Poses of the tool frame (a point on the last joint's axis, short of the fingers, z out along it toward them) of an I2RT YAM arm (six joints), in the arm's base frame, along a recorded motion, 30 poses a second.
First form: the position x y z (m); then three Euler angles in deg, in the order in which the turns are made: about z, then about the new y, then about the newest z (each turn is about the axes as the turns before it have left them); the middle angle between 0 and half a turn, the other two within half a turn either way.
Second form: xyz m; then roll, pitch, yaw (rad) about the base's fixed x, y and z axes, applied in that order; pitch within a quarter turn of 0, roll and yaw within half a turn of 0. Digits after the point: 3 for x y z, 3 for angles.
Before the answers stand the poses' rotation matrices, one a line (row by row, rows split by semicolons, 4 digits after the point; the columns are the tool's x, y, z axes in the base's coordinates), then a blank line. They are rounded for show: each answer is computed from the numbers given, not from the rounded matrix.
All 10 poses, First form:
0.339 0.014 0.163 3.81 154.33 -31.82
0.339 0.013 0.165 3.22 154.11 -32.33
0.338 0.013 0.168 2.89 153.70 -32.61
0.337 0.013 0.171 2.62 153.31 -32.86
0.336 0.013 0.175 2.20 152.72 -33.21
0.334 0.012 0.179 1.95 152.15 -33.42
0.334 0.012 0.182 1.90 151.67 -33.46
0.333 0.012 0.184 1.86 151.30 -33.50
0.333 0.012 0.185 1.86 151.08 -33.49
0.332 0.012 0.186 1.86 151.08 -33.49
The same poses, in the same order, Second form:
-0.7291 -0.5306 0.4322; -0.5770 0.8163 0.0288; -0.3681 -0.2284 -0.9013
-0.7289 -0.5278 0.4360; -0.5766 0.8166 0.0245; -0.3690 -0.2335 -0.8996
-0.7270 -0.5250 0.4425; -0.5763 0.8169 0.0223; -0.3732 -0.2388 -0.8965
-0.7249 -0.5227 0.4487; -0.5763 0.8170 0.0205; -0.3773 -0.2437 -0.8934
-0.7220 -0.5186 0.4580; -0.5759 0.8174 0.0176; -0.3835 -0.2510 -0.8888
-0.7188 -0.5151 0.4669; -0.5756 0.8176 0.0159; -0.3899 -0.2573 -0.8842
-0.7157 -0.5127 0.4743; -0.5754 0.8177 0.0157; -0.3959 -0.2616 -0.8802
-0.7131 -0.5109 0.4800; -0.5754 0.8177 0.0156; -0.4005 -0.2651 -0.8771
-0.7117 -0.5098 0.4833; -0.5752 0.8179 0.0157; -0.4033 -0.2668 -0.8753
-0.7117 -0.5098 0.4833; -0.5752 0.8179 0.0157; -0.4033 -0.2668 -0.8753

0.339 0.014 0.163 -2.893 0.377 -2.472
0.339 0.013 0.165 -2.888 0.378 -2.472
0.338 0.013 0.168 -2.881 0.382 -2.471
0.337 0.013 0.171 -2.875 0.387 -2.470
0.336 0.013 0.175 -2.866 0.394 -2.468
0.334 0.012 0.179 -2.858 0.401 -2.466
0.334 0.012 0.182 -2.853 0.407 -2.464
0.333 0.012 0.184 -2.848 0.412 -2.463
0.333 0.012 0.185 -2.846 0.415 -2.462
0.332 0.012 0.186 -2.846 0.415 -2.462

